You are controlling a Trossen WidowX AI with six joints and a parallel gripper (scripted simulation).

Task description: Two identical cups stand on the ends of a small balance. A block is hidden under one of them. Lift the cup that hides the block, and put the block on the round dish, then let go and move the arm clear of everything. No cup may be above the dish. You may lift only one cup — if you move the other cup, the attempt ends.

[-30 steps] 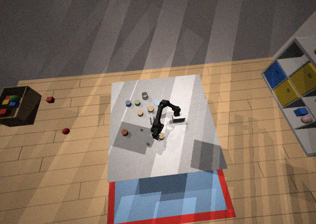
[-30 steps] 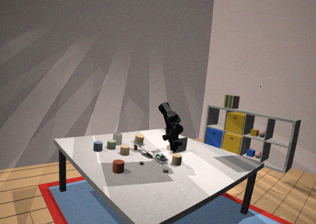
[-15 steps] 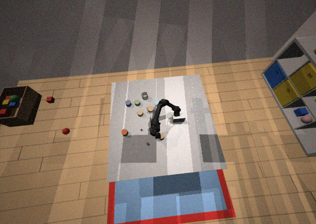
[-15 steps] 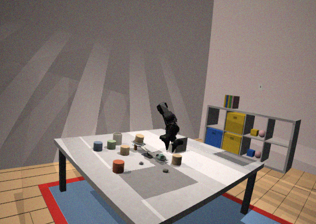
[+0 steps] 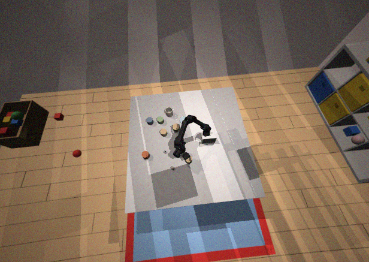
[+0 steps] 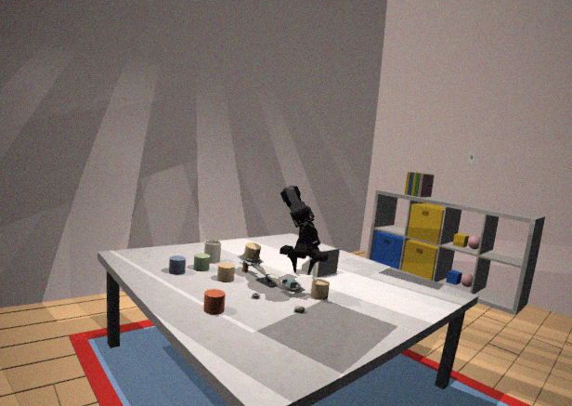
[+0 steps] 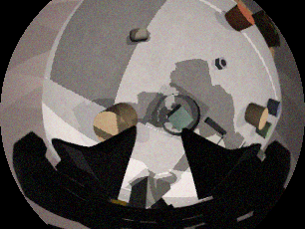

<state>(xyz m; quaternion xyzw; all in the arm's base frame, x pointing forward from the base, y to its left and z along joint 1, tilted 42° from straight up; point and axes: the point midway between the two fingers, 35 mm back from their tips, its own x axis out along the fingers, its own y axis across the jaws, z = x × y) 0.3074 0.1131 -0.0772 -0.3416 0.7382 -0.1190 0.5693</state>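
Right now my gripper tip is 50 mm above the grey-green block, 30 mm to the left of it and 10 mm short of it. Round my gripper tip: small balance 170 mm to the right, 70 mm below, 10 mm ahead; dark ring 170 mm ahead, 80 mm to the right, 80 mm below; red-brown cup 360 mm ahead, 110 mm to the right, 50 mm below.
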